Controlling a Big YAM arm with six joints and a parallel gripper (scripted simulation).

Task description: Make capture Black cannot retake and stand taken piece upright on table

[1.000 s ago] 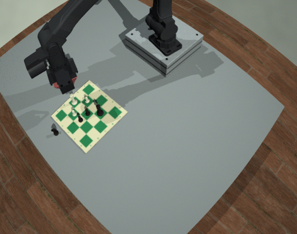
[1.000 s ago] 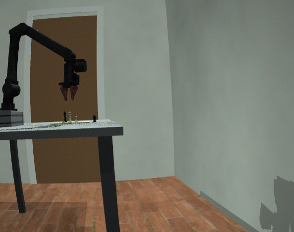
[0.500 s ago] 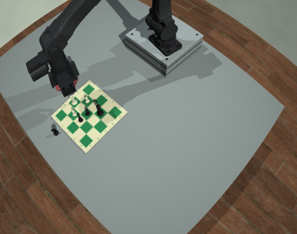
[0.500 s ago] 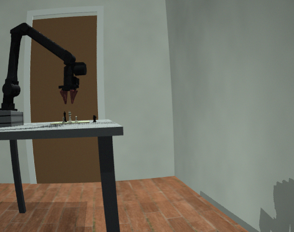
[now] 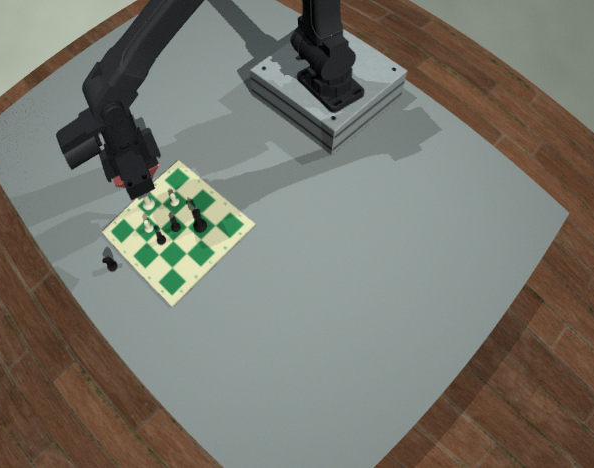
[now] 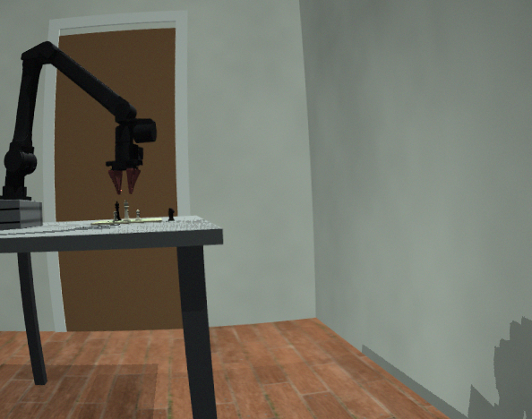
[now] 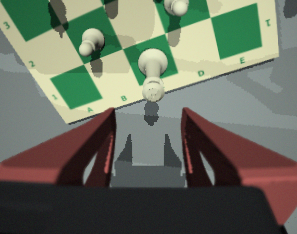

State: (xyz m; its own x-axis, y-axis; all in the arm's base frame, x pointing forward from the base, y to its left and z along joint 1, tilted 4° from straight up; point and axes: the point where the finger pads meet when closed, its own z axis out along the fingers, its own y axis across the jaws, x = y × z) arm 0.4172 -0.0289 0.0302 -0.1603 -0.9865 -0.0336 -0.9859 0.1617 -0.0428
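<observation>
My gripper is now 60 mm above the tall white piece. The rest, counted from my hand: black piece: 130 mm ahead, 80 mm below, 70 mm to the left; then green-and-cream chessboard: 90 mm below, 80 mm to the left, 10 mm behind.
</observation>
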